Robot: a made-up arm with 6 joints. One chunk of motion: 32 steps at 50 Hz.
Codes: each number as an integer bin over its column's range. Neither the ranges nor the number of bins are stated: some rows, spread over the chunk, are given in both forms.
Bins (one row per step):
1: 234 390 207 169 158 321
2: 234 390 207 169 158 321
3: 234 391 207 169 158 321
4: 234 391 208 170 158 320
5: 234 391 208 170 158 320
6: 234 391 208 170 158 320
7: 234 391 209 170 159 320
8: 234 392 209 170 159 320
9: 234 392 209 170 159 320
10: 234 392 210 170 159 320
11: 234 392 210 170 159 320
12: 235 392 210 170 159 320
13: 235 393 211 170 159 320
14: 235 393 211 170 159 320
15: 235 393 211 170 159 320
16: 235 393 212 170 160 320
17: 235 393 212 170 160 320
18: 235 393 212 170 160 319
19: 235 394 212 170 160 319
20: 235 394 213 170 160 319
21: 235 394 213 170 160 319
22: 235 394 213 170 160 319
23: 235 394 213 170 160 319
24: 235 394 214 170 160 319
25: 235 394 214 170 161 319
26: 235 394 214 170 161 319
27: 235 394 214 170 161 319
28: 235 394 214 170 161 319
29: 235 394 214 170 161 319
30: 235 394 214 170 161 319
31: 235 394 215 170 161 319
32: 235 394 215 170 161 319
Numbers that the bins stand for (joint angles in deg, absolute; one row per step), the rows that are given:
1: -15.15 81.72 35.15 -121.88 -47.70 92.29
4: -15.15 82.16 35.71 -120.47 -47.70 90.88
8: -15.15 82.60 36.27 -120.47 -47.21 90.88
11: -15.15 82.60 36.83 -120.47 -47.21 90.88
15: -14.44 83.04 37.39 -120.47 -47.21 90.88
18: -14.44 83.04 37.94 -120.47 -46.72 89.47
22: -14.44 83.48 38.50 -120.47 -46.72 89.47
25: -14.44 83.48 39.06 -120.47 -46.23 89.47
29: -14.44 83.48 39.06 -120.47 -46.23 89.47
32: -14.44 83.48 39.62 -120.47 -46.23 89.47
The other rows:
2: -15.15 81.72 35.15 -121.88 -47.70 92.29
3: -15.15 82.16 35.15 -121.88 -47.70 92.29
5: -15.15 82.16 35.71 -120.47 -47.70 90.88
6: -15.15 82.16 35.71 -120.47 -47.70 90.88
7: -15.15 82.16 36.27 -120.47 -47.21 90.88
9: -15.15 82.60 36.27 -120.47 -47.21 90.88
10: -15.15 82.60 36.83 -120.47 -47.21 90.88
12: -14.44 82.60 36.83 -120.47 -47.21 90.88
13: -14.44 83.04 37.39 -120.47 -47.21 90.88
14: -14.44 83.04 37.39 -120.47 -47.21 90.88
16: -14.44 83.04 37.94 -120.47 -46.72 90.88
17: -14.44 83.04 37.94 -120.47 -46.72 90.88
19: -14.44 83.48 37.94 -120.47 -46.72 89.47
20: -14.44 83.48 38.50 -120.47 -46.72 89.47
21: -14.44 83.48 38.50 -120.47 -46.72 89.47
23: -14.44 83.48 38.50 -120.47 -46.72 89.47
24: -14.44 83.48 39.06 -120.47 -46.72 89.47
26: -14.44 83.48 39.06 -120.47 -46.23 89.47
27: -14.44 83.48 39.06 -120.47 -46.23 89.47
28: -14.44 83.48 39.06 -120.47 -46.23 89.47
30: -14.44 83.48 39.06 -120.47 -46.23 89.47
31: -14.44 83.48 39.62 -120.47 -46.23 89.47

